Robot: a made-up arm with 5 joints. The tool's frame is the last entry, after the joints.
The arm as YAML. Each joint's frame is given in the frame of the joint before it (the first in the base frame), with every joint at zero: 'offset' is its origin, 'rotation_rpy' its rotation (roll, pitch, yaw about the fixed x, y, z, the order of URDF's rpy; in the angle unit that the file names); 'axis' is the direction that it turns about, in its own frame. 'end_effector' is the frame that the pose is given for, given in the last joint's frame.
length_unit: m
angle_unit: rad
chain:
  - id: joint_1
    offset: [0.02, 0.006, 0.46]
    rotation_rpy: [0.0, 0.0, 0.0]
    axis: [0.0, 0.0, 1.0]
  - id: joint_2
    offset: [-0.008, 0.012, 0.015]
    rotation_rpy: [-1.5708, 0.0, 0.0]
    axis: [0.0, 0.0, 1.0]
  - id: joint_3
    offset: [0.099, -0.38, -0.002]
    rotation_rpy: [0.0, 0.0, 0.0]
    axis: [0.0, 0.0, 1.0]
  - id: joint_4
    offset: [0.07, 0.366, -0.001]
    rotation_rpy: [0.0, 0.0, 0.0]
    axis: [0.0, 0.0, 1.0]
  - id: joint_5
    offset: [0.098, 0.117, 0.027]
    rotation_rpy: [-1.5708, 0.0, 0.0]
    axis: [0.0, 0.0, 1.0]
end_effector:
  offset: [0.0, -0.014, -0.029]
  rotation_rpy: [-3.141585, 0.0, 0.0]
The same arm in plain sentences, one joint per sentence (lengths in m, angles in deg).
The arm has five revolute joints in a row. What follows holds with every joint at zero, and every direction is one of the base frame's.
The first joint is mounted 0.02 m along +x and 0.006 m along +y and 0.46 m along +z from the base frame's origin and turns about +z.
The second joint is mounted 0.008 m along -x and 0.012 m along +y and 0.015 m along +z from the first joint and turns about +y.
The third joint is mounted 0.099 m along +x and 0.002 m along -y and 0.38 m along +z from the second joint and turns about +y.
The fourth joint is mounted 0.07 m along +x and 0.001 m along -y and 0.366 m along -z from the third joint and turns about +y.
The fifth joint is mounted 0.098 m along +x and 0.027 m along +y and 0.117 m along -z from the fourth joint and turns about -z.
The tool frame, which is the frame that the pose is given for, is mounted 0.014 m along +y and 0.029 m along +z from the fifth joint; its axes are the base frame's turned by roll 0, pitch 0 and yaw 0 deg (as in URDF: about the fixed x, then y, then z).

